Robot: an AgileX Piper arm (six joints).
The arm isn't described. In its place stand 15 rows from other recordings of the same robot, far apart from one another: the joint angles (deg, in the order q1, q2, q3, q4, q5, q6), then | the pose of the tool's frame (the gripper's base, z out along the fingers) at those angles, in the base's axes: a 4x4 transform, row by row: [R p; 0 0 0 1], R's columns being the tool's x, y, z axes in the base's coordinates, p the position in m.
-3.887, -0.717, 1.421, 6.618, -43.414, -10.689 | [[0.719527, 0.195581, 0.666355, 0.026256], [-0.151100, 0.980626, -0.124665, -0.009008], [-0.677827, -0.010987, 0.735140, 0.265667], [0, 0, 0, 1]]
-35.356, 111.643, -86.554, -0.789, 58.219, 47.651 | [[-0.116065, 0.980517, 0.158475, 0.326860], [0.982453, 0.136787, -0.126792, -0.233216], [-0.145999, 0.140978, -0.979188, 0.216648], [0, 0, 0, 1]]
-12.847, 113.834, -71.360, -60.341, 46.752, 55.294 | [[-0.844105, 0.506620, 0.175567, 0.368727], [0.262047, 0.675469, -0.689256, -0.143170], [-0.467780, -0.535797, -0.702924, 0.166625], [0, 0, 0, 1]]
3.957, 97.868, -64.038, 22.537, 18.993, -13.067 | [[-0.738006, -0.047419, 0.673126, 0.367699], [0.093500, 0.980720, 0.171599, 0.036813], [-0.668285, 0.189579, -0.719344, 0.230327], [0, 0, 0, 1]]
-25.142, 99.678, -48.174, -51.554, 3.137, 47.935 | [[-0.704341, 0.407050, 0.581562, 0.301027], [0.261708, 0.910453, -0.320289, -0.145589], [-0.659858, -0.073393, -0.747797, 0.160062], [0, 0, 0, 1]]
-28.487, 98.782, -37.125, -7.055, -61.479, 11.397 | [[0.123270, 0.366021, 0.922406, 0.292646], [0.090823, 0.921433, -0.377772, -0.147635], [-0.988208, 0.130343, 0.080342, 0.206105], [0, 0, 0, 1]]
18.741, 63.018, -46.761, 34.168, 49.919, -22.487 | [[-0.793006, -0.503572, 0.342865, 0.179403], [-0.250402, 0.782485, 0.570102, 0.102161], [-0.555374, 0.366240, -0.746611, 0.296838], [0, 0, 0, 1]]
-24.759, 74.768, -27.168, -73.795, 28.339, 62.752 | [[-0.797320, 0.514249, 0.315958, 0.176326], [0.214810, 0.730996, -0.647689, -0.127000], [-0.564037, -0.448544, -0.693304, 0.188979], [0, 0, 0, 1]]
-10.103, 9.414, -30.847, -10.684, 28.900, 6.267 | [[-0.049411, 0.260566, 0.964191, 0.031109], [-0.046112, 0.963745, -0.262809, -0.013825], [-0.997713, -0.057447, -0.035604, 0.335342], [0, 0, 0, 1]]
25.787, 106.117, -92.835, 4.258, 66.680, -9.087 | [[-0.804174, -0.558204, 0.204235, 0.348853], [-0.531212, 0.829096, 0.174397, 0.175435], [-0.266680, 0.031753, -0.963262, 0.281546], [0, 0, 0, 1]]
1.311, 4.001, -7.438, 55.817, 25.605, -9.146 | [[-0.344131, -0.191278, 0.919231, 0.049454], [0.639512, 0.669072, 0.378637, 0.033673], [-0.687457, 0.718161, -0.107924, 0.229927], [0, 0, 0, 1]]
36.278, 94.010, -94.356, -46.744, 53.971, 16.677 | [[-0.450696, -0.231190, 0.862220, 0.325052], [-0.595901, 0.797085, -0.097761, 0.172097], [-0.664662, -0.557858, -0.497010, 0.402017], [0, 0, 0, 1]]
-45.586, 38.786, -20.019, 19.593, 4.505, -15.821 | [[-0.170846, 0.709088, 0.684109, 0.099230], [0.266955, 0.701660, -0.660612, -0.097856], [-0.948444, 0.069763, -0.309171, 0.263532], [0, 0, 0, 1]]
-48.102, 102.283, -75.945, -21.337, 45.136, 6.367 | [[-0.719650, 0.688943, 0.086375, 0.234492], [0.574819, 0.660926, -0.482452, -0.296506], [-0.389470, -0.297547, -0.871653, 0.240623], [0, 0, 0, 1]]
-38.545, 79.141, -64.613, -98.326, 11.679, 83.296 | [[-0.303457, 0.711004, 0.634340, 0.242032], [-0.086739, 0.642355, -0.761483, -0.216136], [-0.948889, -0.286100, -0.133255, 0.375652], [0, 0, 0, 1]]
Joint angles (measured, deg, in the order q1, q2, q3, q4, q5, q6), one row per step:
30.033 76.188 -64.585 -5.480 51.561 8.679
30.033 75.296 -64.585 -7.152 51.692 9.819
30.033 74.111 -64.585 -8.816 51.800 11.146
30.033 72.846 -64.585 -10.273 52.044 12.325
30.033 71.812 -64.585 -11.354 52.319 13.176
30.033 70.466 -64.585 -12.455 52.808 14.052
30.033 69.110 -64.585 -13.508 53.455 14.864
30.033 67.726 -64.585 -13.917 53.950 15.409
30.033 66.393 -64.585 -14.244 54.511 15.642
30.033 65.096 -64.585 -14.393 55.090 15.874
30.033 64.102 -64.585 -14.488 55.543 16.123
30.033 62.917 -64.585 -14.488 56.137 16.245
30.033 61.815 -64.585 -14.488 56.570 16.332
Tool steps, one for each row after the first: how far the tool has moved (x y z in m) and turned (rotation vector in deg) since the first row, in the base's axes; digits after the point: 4 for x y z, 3 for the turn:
-0.0018 -0.0035 0.0043 -0.483 -1.273 -0.794
-0.0046 -0.0074 0.0100 -0.679 -2.795 -1.766
-0.0080 -0.0115 0.0158 -0.776 -4.209 -2.676
-0.0110 -0.0149 0.0204 -0.844 -5.273 -3.365
-0.0153 -0.0190 0.0261 -0.849 -6.437 -4.139
-0.0200 -0.0234 0.0316 -0.912 -7.473 -4.920
-0.0251 -0.0271 0.0370 -0.470 -8.359 -5.501
-0.0303 -0.0307 0.0419 -0.191 -9.156 -5.852
-0.0355 -0.0341 0.0465 0.214 -9.809 -6.212
-0.0396 -0.0367 0.0499 0.580 -10.278 -6.549
-0.0446 -0.0398 0.0537 0.986 -10.759 -6.820
-0.0493 -0.0426 0.0573 1.414 -11.307 -7.026

